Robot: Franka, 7 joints.
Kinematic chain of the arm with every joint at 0, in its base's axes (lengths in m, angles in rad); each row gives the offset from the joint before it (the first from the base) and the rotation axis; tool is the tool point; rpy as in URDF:
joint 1: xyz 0 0 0.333 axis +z
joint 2: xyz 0 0 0 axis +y
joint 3: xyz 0 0 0.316 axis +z
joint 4: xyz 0.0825 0 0 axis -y
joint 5: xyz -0.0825 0 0.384 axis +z
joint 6: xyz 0 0 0 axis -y
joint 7: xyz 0.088 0 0 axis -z
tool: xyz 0 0 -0.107 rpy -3.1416 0 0
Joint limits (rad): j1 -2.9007..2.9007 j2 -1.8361..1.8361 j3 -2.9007..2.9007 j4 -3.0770..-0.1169 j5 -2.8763..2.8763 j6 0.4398..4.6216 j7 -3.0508..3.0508
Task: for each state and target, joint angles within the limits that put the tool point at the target. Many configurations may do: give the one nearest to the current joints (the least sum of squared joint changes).
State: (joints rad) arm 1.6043 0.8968 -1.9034 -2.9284 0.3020 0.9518 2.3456
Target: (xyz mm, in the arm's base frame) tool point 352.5 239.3 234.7
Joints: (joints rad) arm 1.8574 0.9833 -1.3787 -2.1647 0.6028 1.2433 2.3456
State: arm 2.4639 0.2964 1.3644 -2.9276 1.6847 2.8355 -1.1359
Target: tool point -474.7 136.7 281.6
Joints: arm 2.0309 0.1710 0.9497 -2.3743 1.6091 2.9174 -1.1359
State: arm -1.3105 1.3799 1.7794 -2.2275 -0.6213 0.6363 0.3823
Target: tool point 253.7 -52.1 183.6
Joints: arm -1.5116 1.3809 1.2974 -2.4623 -0.7062 0.5830 0.3823
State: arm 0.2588 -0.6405 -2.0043 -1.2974 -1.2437 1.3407 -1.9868
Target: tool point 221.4 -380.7 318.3
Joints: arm 0.8001 -0.6571 -1.5711 -2.2122 -0.8955 1.1926 -1.9868
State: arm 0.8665 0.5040 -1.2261 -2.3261 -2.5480 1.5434 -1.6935
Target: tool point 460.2 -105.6 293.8
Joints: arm 1.0812 0.4031 -1.1482 -2.6050 -2.5046 1.4492 -1.6935
